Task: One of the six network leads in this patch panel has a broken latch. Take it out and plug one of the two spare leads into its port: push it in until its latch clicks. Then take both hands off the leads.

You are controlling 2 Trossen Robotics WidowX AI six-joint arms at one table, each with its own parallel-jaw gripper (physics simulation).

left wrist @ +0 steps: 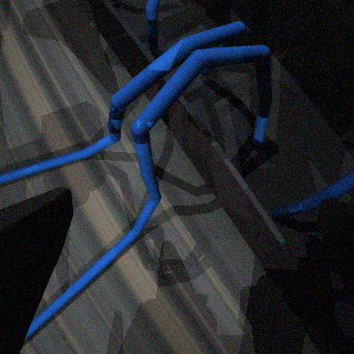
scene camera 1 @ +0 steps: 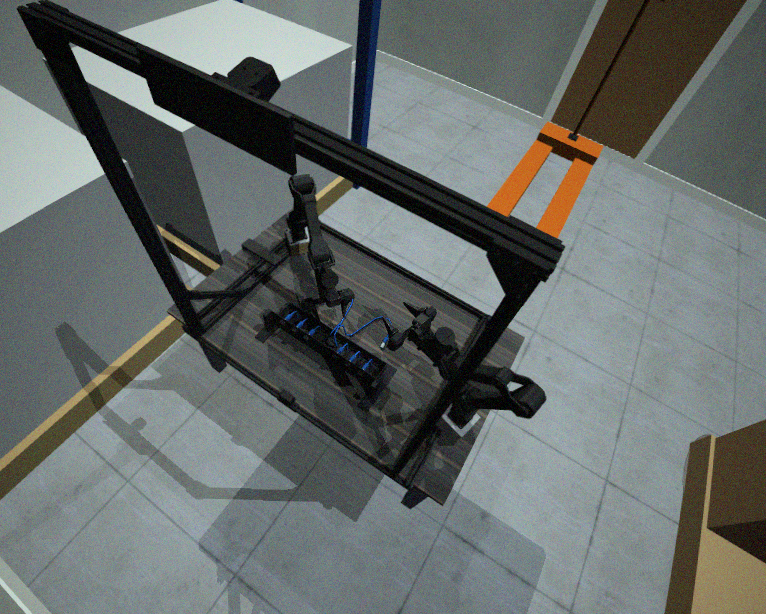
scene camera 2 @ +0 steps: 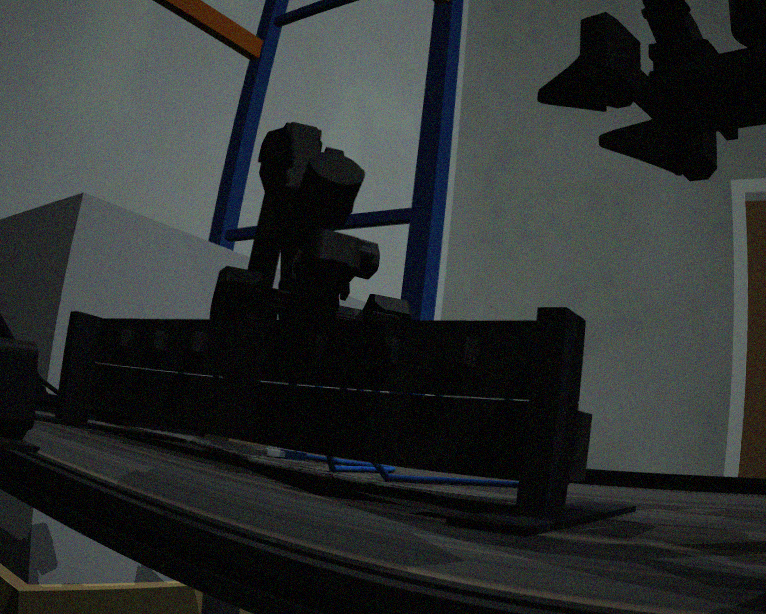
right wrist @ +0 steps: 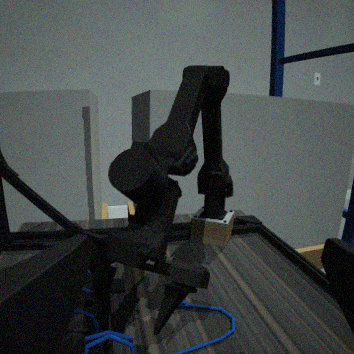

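Pixels of known places: left gripper, fingertip midpoint: (left wrist: 200,206) (scene camera 1: 332,320) (right wrist: 124,323); right gripper, fingertip midpoint: (scene camera 1: 393,309) (scene camera 2: 571,120) (right wrist: 209,250); left arm's base at its link origin: (scene camera 1: 298,234) (right wrist: 213,213); right arm's base at its link origin: (scene camera 1: 460,415).
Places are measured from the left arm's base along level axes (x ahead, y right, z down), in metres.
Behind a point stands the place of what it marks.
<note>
The black patch panel (scene camera 1: 375,380) @[x 0.754, y -0.055, z -0.040 m] (scene camera 2: 442,420) @[x 0.694, y -0.021, z 0.019 m] lies across the middle of the wooden table (scene camera 1: 277,372) @[x 0.569, y 0.238, z 0.069 m], with a row of blue plugs (scene camera 1: 342,349) @[x 0.600, y 0.007, z -0.022 m] in it. Blue leads (scene camera 1: 362,324) (left wrist: 147,168) @[x 0.484, y -0.018, z 0.007 m] (right wrist: 230,321) @[x 0.327, y -0.124, z 0.064 m] run over the table and arch up toward the panel. One lead end (left wrist: 260,128) @[x 0.512, y 0.036, z 0.024 m] stands in the panel in the left wrist view. My left gripper (scene camera 1: 334,305) @[x 0.467, y 0.001, z -0.009 m] (right wrist: 124,323) @[x 0.467, y 0.001, z -0.009 m] is open and empty, low over the arched leads beside the panel. My right gripper (scene camera 1: 401,324) (scene camera 2: 572,118) @[x 0.626, y -0.145, z -0.240 m] is open and empty, held up in the air to the right of the panel.
A black gantry frame (scene camera 1: 442,213) @[x 0.952, y 0.054, z -0.969 m] spans the table, with posts at the corners (scene camera 1: 466,372) @[x 1.039, y -0.015, z -0.714 m]. The left arm's base block (right wrist: 212,230) @[x 0.050, y -0.012, z 0.027 m] stands at the table's far side. A raised black rim (right wrist: 281,246) @[x 0.023, y -0.196, z 0.054 m] runs along the table edge.
</note>
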